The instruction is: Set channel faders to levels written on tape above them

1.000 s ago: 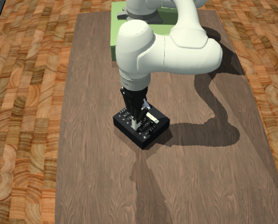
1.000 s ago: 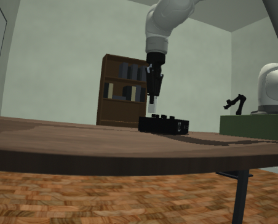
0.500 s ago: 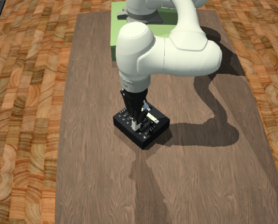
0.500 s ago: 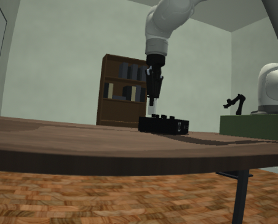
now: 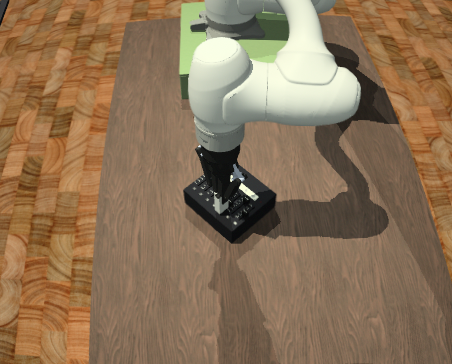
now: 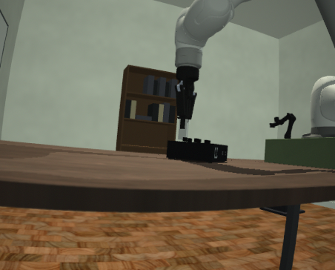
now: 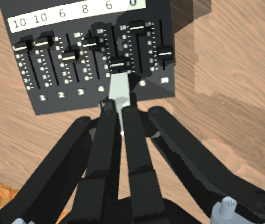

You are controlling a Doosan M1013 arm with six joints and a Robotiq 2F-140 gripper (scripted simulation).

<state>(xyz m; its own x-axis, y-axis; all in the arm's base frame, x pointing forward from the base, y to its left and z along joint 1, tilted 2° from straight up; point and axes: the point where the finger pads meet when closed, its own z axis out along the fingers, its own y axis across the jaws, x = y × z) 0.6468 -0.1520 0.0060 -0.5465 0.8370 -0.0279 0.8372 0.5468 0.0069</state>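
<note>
Now: hand 2 cm short of the master fader, 5 cm to the right of it and 3 cm above it.
</note>
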